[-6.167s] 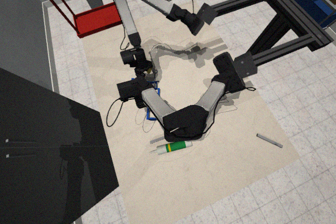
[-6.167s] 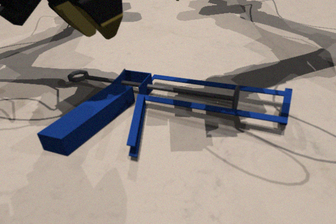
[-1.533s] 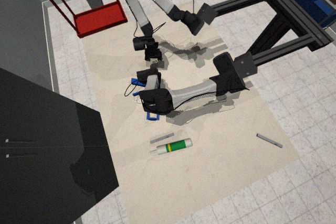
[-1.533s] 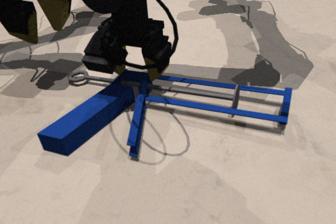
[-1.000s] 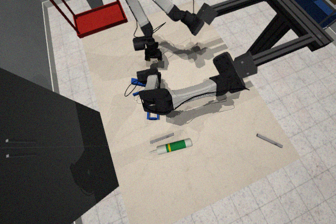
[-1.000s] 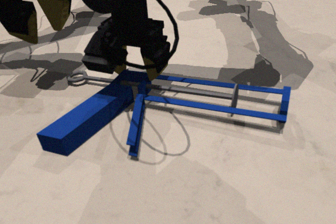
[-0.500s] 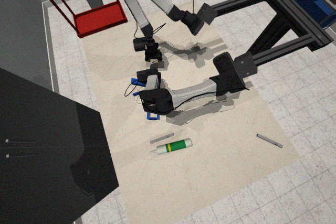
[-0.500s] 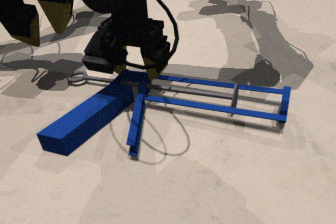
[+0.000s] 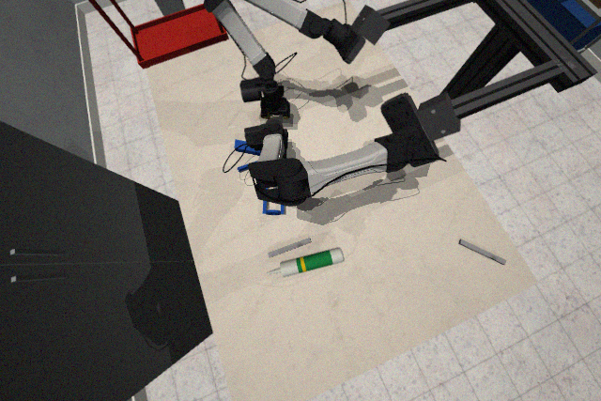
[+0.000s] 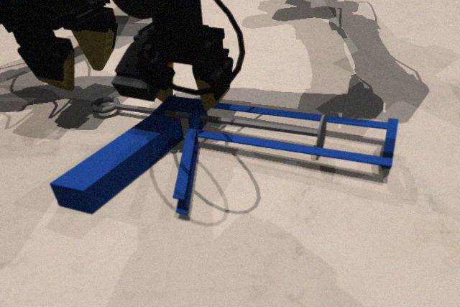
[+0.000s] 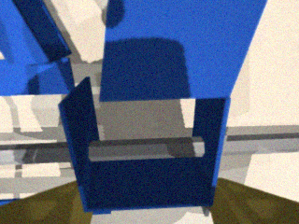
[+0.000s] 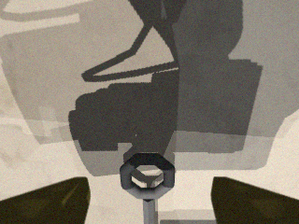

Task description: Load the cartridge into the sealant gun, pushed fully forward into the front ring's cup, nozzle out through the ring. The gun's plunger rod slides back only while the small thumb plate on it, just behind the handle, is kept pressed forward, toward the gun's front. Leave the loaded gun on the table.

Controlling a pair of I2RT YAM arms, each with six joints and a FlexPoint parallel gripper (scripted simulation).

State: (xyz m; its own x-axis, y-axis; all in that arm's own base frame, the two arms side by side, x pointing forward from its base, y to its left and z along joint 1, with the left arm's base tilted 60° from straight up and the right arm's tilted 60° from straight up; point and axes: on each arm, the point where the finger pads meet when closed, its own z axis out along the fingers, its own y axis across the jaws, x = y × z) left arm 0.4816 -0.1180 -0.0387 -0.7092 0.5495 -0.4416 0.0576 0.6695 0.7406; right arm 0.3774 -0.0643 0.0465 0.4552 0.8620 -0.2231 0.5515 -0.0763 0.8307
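Note:
My left gripper is now 3 cm short of the plunger rod, 1 cm to the right of it and 1 cm above it. Round my left hand: cartridge 43 cm to the left, 9 cm ahead; then thumb plate 3 cm to the right, 1 cm below.

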